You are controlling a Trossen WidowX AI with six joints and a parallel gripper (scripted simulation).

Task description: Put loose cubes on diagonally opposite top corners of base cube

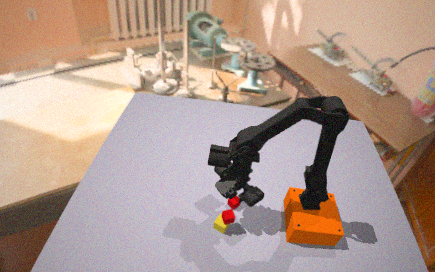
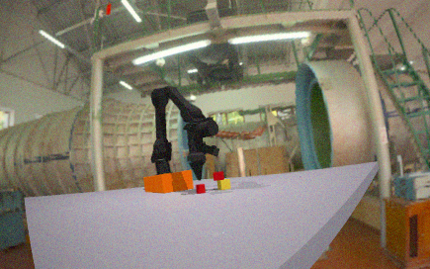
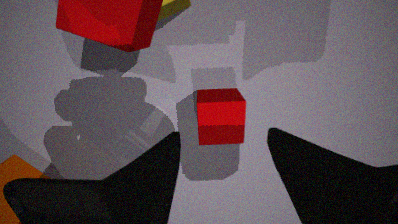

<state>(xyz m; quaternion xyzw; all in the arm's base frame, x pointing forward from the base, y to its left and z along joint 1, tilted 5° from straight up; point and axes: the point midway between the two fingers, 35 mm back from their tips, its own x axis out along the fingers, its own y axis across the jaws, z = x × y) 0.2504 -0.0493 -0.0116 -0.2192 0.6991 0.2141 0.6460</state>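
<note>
My gripper tip is now 5 cm short of the yellow base cube, 9 cm to the right of it and 3 cm above it.
</note>
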